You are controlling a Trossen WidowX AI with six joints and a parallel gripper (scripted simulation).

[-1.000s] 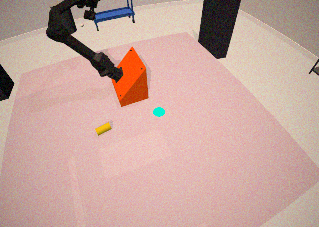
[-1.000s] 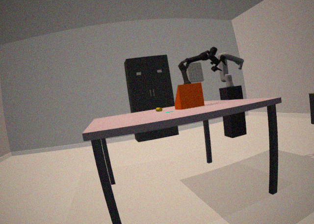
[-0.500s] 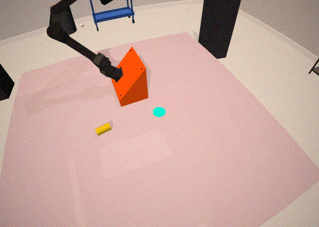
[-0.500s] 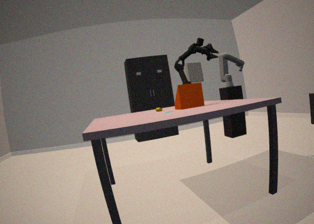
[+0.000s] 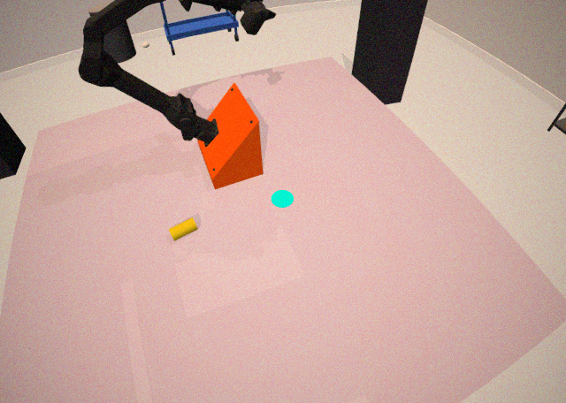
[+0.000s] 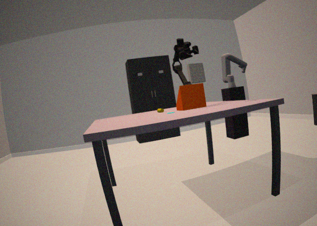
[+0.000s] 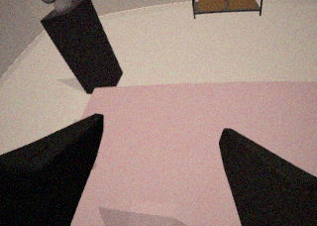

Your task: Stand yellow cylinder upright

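My gripper tip is 40 cm above the yellow cylinder, 32 cm to the left of it and 28 cm short of it. From my gripper tip the other things lie so: cyan circle: 41 cm below, 25 cm ahead, 5 cm to the right.
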